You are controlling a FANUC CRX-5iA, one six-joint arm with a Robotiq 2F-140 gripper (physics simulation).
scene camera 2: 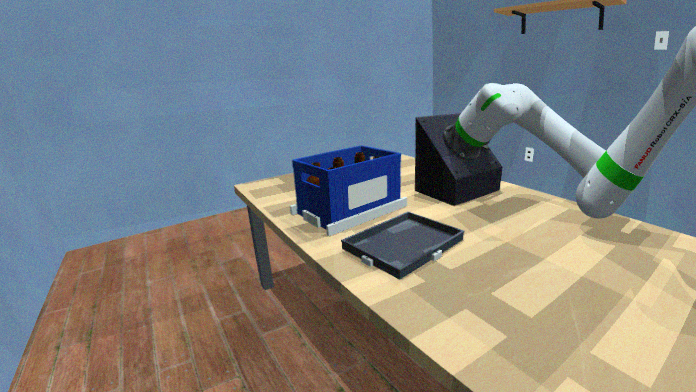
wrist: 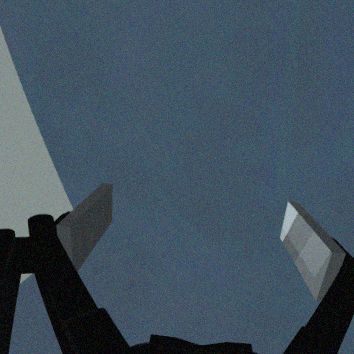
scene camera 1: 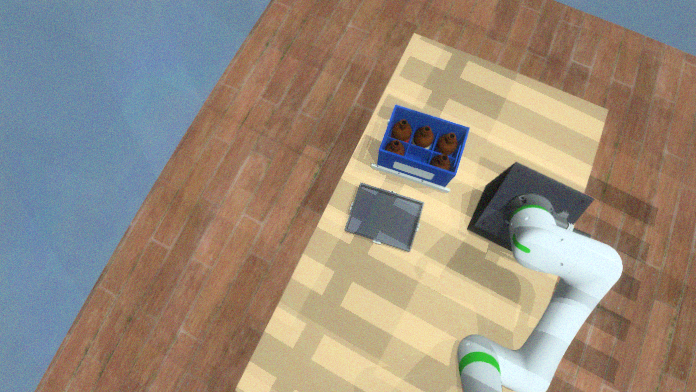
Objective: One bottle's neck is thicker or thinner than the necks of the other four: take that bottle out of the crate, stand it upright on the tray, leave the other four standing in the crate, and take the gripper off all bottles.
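Places are measured from the arm's base along level axes (x ahead, y left, z up), in centimetres.
Where they show: gripper, fingertip midpoint: [wrist: 197, 211]; arm's base, origin of the base link: [scene camera 2: 460, 143] [scene camera 1: 528, 213].
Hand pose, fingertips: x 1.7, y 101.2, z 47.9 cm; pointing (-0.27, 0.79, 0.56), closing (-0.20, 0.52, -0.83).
Each offset is from my fingertips to the centre of the thing. "pt": to the spot under its first point.
The blue crate @(dy -111.7, dx +39.2, dz -56.8 cm) [scene camera 1: 442, 177] [scene camera 2: 339, 202] stands on the table with brown bottles upright in its compartments. In scene camera 1, the row away from the tray holds a left bottle @(dy -115.1, dx +48.2, dz -57.0 cm) [scene camera 1: 401, 131], a middle bottle @(dy -116.1, dx +39.8, dz -57.0 cm) [scene camera 1: 424, 137] and a right bottle @(dy -117.2, dx +30.8, dz -57.0 cm) [scene camera 1: 447, 144]. The row nearer the tray holds a left bottle @(dy -106.6, dx +47.5, dz -57.0 cm) [scene camera 1: 395, 148] and a right bottle @(dy -108.4, dx +30.3, dz -57.0 cm) [scene camera 1: 441, 162], with an empty middle compartment. I cannot tell which neck differs. The dark tray @(pt dy -82.5, dx +41.4, dz -65.0 cm) [scene camera 1: 382, 220] [scene camera 2: 405, 240] is empty. My gripper [wrist: 197, 211] is open and empty, away from the bottles; it is outside both scene views.
A black wedge-shaped pedestal [scene camera 1: 555, 185] [scene camera 2: 435, 170] carries the arm's base beside the crate. A pale rail @(dy -101.9, dx +38.3, dz -64.0 cm) [scene camera 1: 410, 178] [scene camera 2: 367, 216] runs along the crate's tray side. Small pale blocks sit at the tray's edges. A wall shelf [scene camera 2: 560, 7] is at the upper right of scene camera 2.
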